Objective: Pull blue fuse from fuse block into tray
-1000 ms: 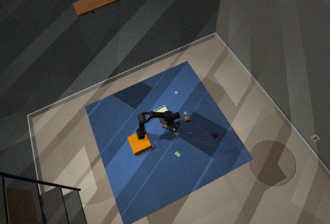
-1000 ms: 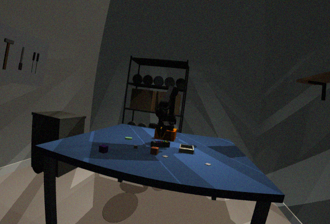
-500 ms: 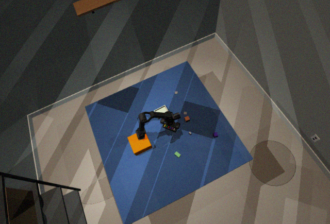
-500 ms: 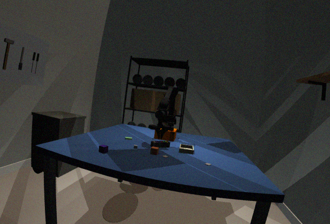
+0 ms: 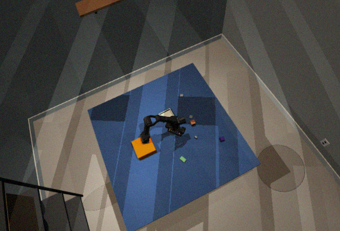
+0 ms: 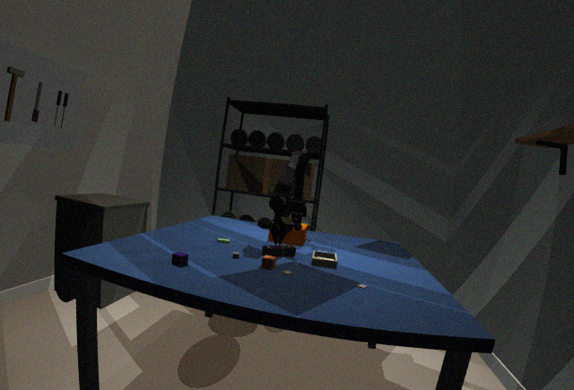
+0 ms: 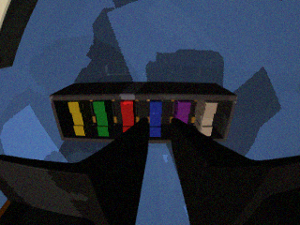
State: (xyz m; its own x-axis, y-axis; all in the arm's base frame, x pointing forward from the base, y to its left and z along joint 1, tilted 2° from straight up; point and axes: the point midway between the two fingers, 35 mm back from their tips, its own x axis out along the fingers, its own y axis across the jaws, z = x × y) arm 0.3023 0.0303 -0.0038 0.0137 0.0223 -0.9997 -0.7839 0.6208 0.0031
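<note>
The blue fuse lies 2 cm below my gripper tip. From my gripper tip the other things lie so: purple cube: 40 cm ahead, 19 cm to the right, 3 cm below; tray: 20 cm to the left, 5 cm below, 5 cm behind; orange cube: 18 cm ahead, 4 cm to the left, 3 cm below.
</note>
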